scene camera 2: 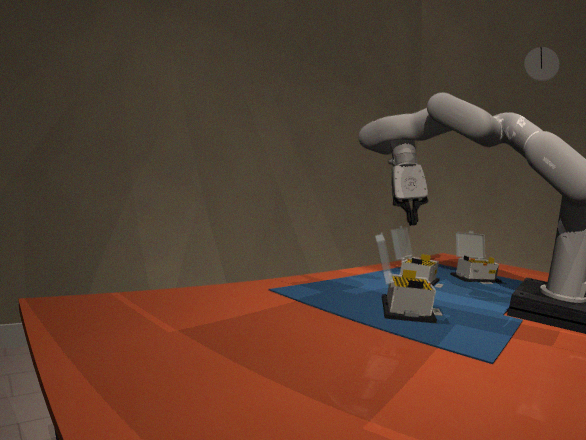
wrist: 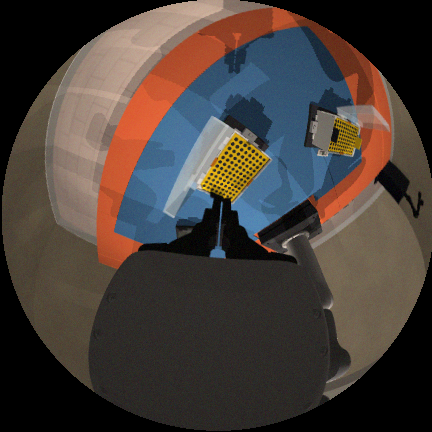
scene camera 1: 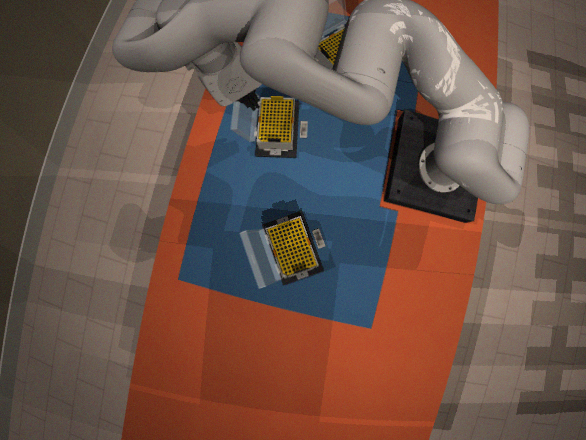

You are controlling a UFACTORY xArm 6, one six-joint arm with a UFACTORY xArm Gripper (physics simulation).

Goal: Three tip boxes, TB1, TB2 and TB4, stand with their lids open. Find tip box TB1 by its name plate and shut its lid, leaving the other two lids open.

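Places are measured from the arm's base along level axes (x ahead, y left, z up), in centimetres.
Where they show: gripper, fingertip midpoint: (scene camera 2: 413, 224) (wrist: 220, 209) (scene camera 1: 254, 104); arm's base at its link origin: (scene camera 2: 563, 295) (wrist: 294, 238).
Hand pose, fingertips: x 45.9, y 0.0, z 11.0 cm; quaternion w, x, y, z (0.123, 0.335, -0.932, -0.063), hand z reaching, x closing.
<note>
Things, the pixels of their top centre, and the offset from my fingertips. Level surfaces: height alone.
- middle box at its top centre: (wrist: 235, 176) (scene camera 1: 275, 117) (scene camera 2: 421, 256) dz -8.7, dx -3.5, dy -1.6 cm
- far box at its top centre: (scene camera 1: 341, 41) (wrist: 350, 140) (scene camera 2: 479, 257) dz -8.7, dx -14.8, dy -27.1 cm
- blue mat at its surface level: dz -16.1 cm
- orange table at its surface level: dz -16.4 cm
My gripper (scene camera 1: 254, 103) (scene camera 2: 412, 221) (wrist: 220, 209) is shut and empty, above the middle tip box near its lid's top. That middle box (scene camera 1: 276, 120) (scene camera 2: 419, 270) (wrist: 235, 167) has its clear lid (scene camera 1: 242, 121) (scene camera 2: 401, 243) upright. The near box (scene camera 1: 291, 247) (scene camera 2: 412, 300) has its lid (scene camera 1: 259, 257) (scene camera 2: 383, 255) open. The far box (scene camera 1: 332, 46) (scene camera 2: 472, 270) (wrist: 345, 135) has its lid (scene camera 2: 470, 245) (wrist: 367, 115) open; the arm partly hides this box in scene camera 1. Name plates (scene camera 1: 304, 129) (scene camera 1: 319, 238) beside the boxes are too small to read, so I cannot tell which is TB1.
The boxes stand on a blue mat (scene camera 1: 320, 172) (scene camera 2: 465, 330) on an orange table (scene camera 1: 260, 360) (scene camera 2: 240, 350). The black robot base (scene camera 1: 410, 185) (scene camera 2: 527, 305) (wrist: 287, 225) is at the mat's edge. The arm reaches over the far box in scene camera 1.
</note>
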